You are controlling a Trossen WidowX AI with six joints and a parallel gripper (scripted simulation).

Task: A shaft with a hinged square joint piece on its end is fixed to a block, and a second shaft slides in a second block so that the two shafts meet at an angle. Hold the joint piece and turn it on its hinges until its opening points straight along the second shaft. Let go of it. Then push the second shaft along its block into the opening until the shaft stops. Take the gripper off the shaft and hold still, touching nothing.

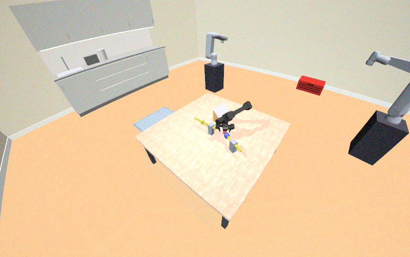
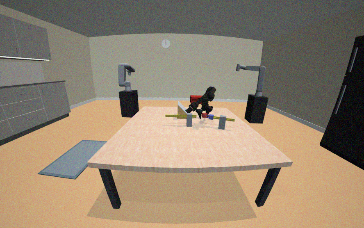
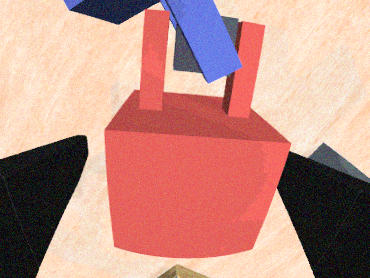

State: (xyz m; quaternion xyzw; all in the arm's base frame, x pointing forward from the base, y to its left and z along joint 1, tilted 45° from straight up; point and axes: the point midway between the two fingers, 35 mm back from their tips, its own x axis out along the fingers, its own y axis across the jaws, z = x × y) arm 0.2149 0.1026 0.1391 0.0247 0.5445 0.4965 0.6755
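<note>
Right now my gripper tip is 1 cm short of the red square joint piece, 1 cm to the right of it and 3 cm below it.
</note>
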